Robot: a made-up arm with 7 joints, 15 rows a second.
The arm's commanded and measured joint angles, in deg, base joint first. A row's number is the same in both.
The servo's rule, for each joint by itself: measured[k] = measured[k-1] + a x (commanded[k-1-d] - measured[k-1]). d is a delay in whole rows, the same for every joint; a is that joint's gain. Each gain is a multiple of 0.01, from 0.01 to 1. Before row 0 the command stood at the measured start. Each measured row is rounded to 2 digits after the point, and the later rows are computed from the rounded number. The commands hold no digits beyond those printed.
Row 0, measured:
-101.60 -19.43 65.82 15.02 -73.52 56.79 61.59
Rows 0 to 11, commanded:
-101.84 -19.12 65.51 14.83 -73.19 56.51 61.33
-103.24 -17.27 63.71 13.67 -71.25 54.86 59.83
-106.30 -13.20 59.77 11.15 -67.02 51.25 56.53
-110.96 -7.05 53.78 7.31 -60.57 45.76 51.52
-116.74 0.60 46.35 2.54 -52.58 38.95 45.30
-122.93 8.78 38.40 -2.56 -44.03 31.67 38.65
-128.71 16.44 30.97 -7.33 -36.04 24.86 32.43
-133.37 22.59 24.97 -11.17 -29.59 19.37 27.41
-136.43 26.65 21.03 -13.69 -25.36 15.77 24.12
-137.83 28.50 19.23 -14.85 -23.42 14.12 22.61
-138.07 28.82 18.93 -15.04 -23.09 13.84 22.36
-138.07 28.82 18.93 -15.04 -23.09 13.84 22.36
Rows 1 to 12, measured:
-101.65 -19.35 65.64 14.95 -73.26 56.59 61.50
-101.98 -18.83 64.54 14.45 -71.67 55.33 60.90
-102.89 -17.42 61.82 13.16 -68.00 52.35 59.33
-104.58 -14.83 57.24 10.88 -62.13 47.54 56.52
-107.13 -10.97 51.03 7.63 -54.59 41.27 52.48
-110.45 -6.03 43.83 3.66 -46.25 34.26 47.50
-114.28 -0.41 36.50 -0.63 -38.18 27.40 42.07
-118.29 5.34 29.93 -4.74 -31.39 21.54 36.79
-122.10 10.67 24.86 -8.23 -26.63 17.33 32.23
-125.40 15.13 21.65 -10.81 -24.09 14.99 28.77
-128.06 18.55 20.10 -12.46 -23.30 14.15 26.46
-130.16 21.12 19.43 -13.47 -23.13 13.92 24.98
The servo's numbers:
d 0
a 0.21 0.25 0.57 0.39 0.79 0.73 0.36

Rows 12 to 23, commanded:
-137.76 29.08 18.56 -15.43 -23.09 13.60 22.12
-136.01 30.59 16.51 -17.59 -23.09 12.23 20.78
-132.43 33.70 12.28 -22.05 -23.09 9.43 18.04
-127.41 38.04 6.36 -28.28 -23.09 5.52 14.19
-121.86 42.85 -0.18 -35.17 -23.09 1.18 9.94
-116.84 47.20 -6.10 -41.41 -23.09 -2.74 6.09
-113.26 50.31 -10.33 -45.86 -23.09 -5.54 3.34
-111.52 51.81 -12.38 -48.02 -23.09 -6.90 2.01
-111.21 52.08 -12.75 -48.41 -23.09 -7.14 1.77
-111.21 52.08 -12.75 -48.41 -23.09 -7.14 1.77
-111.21 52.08 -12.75 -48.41 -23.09 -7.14 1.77
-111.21 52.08 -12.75 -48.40 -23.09 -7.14 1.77
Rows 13 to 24, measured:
-131.76 23.11 18.93 -14.23 -23.10 13.69 23.95
-132.65 24.98 17.55 -15.54 -23.09 12.62 22.81
-132.60 27.16 14.55 -18.08 -23.09 10.29 21.09
-131.51 29.88 9.88 -22.06 -23.09 6.81 18.61
-129.48 33.12 4.15 -27.17 -23.09 2.70 15.49
-126.83 36.64 -1.69 -32.72 -23.09 -1.27 12.11
-123.98 40.06 -6.61 -37.84 -23.09 -4.39 8.95
-121.36 43.00 -9.90 -41.81 -23.09 -6.22 6.45
-119.23 45.27 -11.52 -44.38 -23.09 -6.89 4.77
-117.55 46.97 -12.22 -45.95 -23.09 -7.07 3.69
-116.22 48.25 -12.52 -46.91 -23.09 -7.12 3.00
-115.17 49.21 -12.65 -47.49 -23.09 -7.13 2.56

